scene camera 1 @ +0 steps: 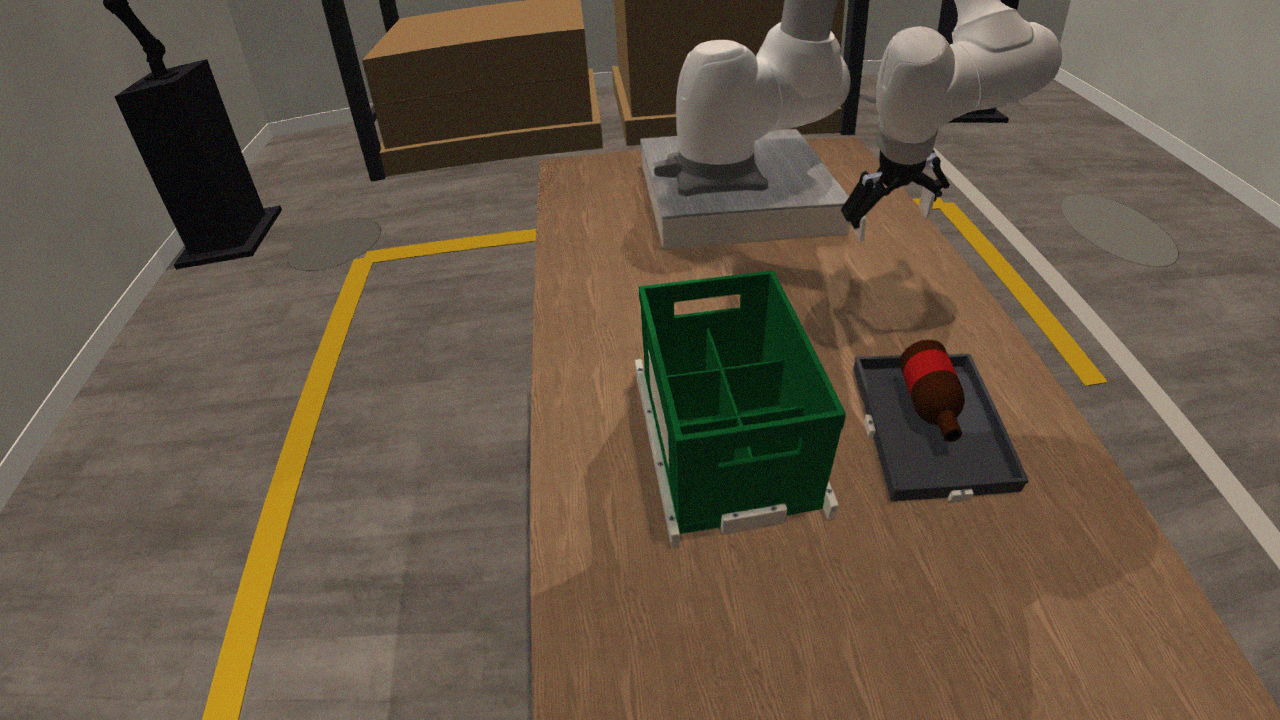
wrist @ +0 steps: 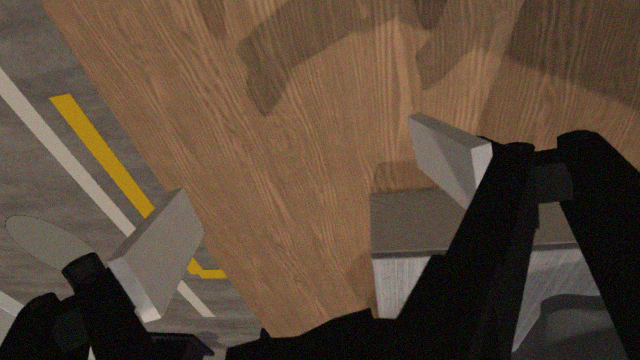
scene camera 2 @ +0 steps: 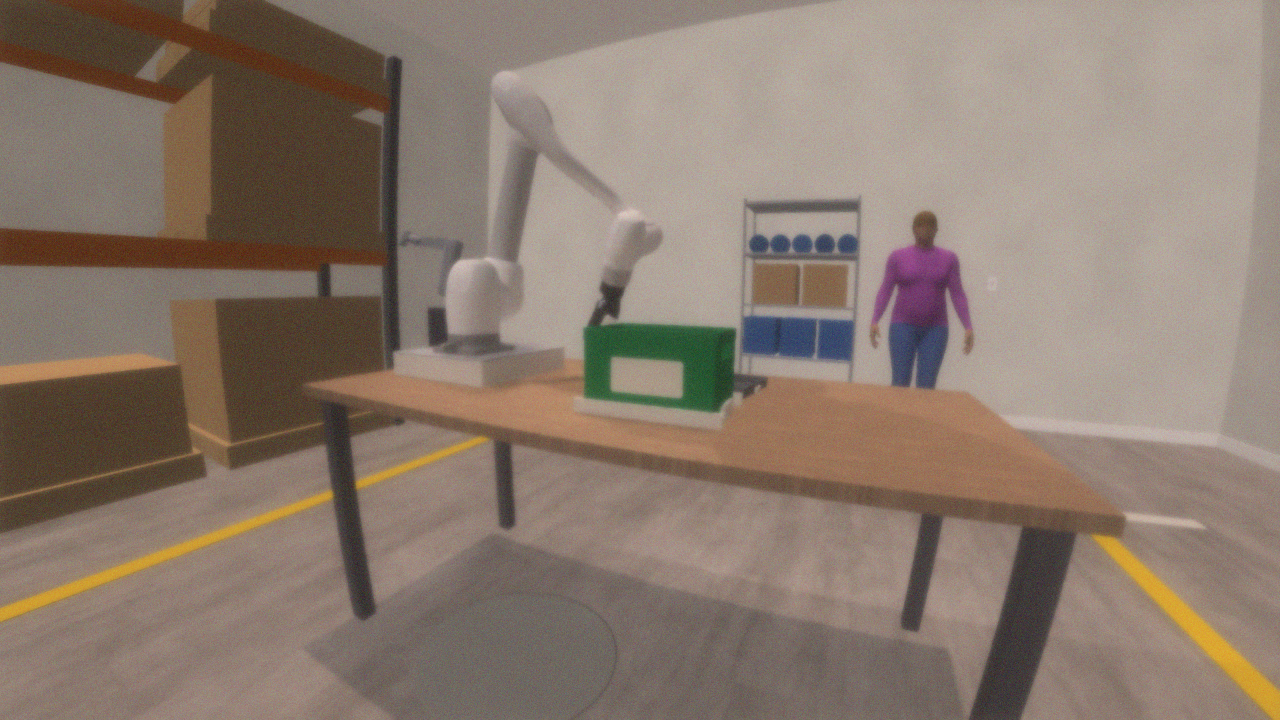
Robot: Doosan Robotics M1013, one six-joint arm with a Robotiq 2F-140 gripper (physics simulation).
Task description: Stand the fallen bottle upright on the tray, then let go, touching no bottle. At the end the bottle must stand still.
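Frame: origin at the arm's base, x ahead, y left, z up, level; millimetres.
Where they show: gripper, fingertip midpoint: (scene camera 1: 891, 223) (wrist: 301, 176); arm's base, origin of the base link: (scene camera 1: 716, 173) (wrist: 608, 330) (scene camera 2: 474, 351).
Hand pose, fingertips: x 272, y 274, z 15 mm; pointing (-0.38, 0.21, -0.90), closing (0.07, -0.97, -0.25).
Note:
Things, the pixels of their top centre, and the offset from my fingertips. "pt": a spot on its surface instead.
- brown bottle, middle of its top: (scene camera 1: 943, 375) dy -79, dx +385, dz -8 mm
- dark grey tray, surface spot: (scene camera 1: 913, 490) pt dy -169, dx +524, dz -64 mm
- green crate, middle of its top: (scene camera 1: 732, 343) (scene camera 2: 662, 327) dy -385, dx +380, dz +88 mm
A brown bottle (scene camera 1: 933, 386) with a red label lies on its side in the dark grey tray (scene camera 1: 913, 490). Its base is at the tray's back edge and its neck points to the front, in scene camera 1. In scene camera 2 part of the tray (scene camera 2: 750, 383) shows behind the crate, and the bottle is not visible there. My gripper (scene camera 1: 895, 223) (wrist: 301, 176) is open and empty. It hangs above the table behind the tray, apart from the bottle. In the wrist view the table's wood and edge show between the fingers; bottle and tray do not show.
A green crate (scene camera 1: 760, 483) (scene camera 2: 659, 368) with inner dividers stands left of the tray, held by white brackets. The arm's base plate (scene camera 1: 751, 223) (scene camera 2: 478, 365) is at the table's back. White clips sit at the tray's sides. A person (scene camera 2: 921, 291) stands beyond the table.

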